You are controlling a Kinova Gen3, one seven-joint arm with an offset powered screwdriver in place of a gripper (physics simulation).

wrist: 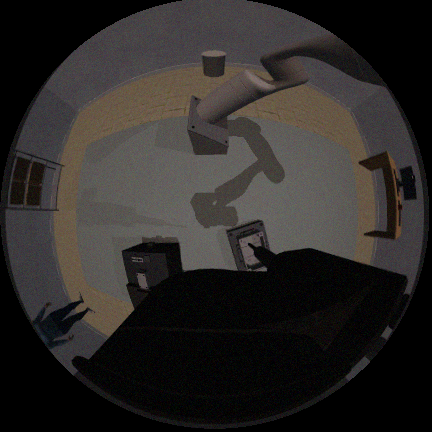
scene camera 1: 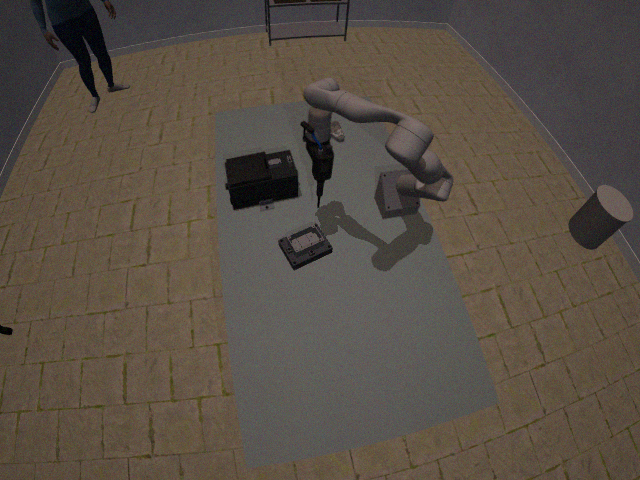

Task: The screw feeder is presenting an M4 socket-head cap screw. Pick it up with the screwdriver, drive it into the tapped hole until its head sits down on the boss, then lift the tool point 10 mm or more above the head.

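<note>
The black screwdriver (scene camera 1: pixel 322 164) (wrist: pixel 265 256) points down, its tip above the mat, between the feeder and the fixture in the scene view; in the wrist view its tip overlaps the fixture's light plate. Whether a screw sits on the tip is too small to tell. The black screw feeder (scene camera 1: pixel 262 178) (wrist: pixel 152 262) stands on the mat, apart from the tool. The dark fixture block (scene camera 1: pixel 305 245) (wrist: pixel 236 248) with a light inset plate lies flat on the mat. The boss and the tapped hole cannot be made out. No M4 screw can be made out.
The arm's base block (scene camera 1: pixel 391 198) (wrist: pixel 209 141) stands on the grey mat (scene camera 1: pixel 351 330) (wrist: pixel 310 200). A grey cylinder (scene camera 1: pixel 600 217) (wrist: pixel 214 64) stands off the mat. A person (scene camera 1: pixel 82 43) (wrist: pixel 59 320) stands on the floor beyond the feeder. A shelf rack (scene camera 1: pixel 308 38) is at the back wall.
</note>
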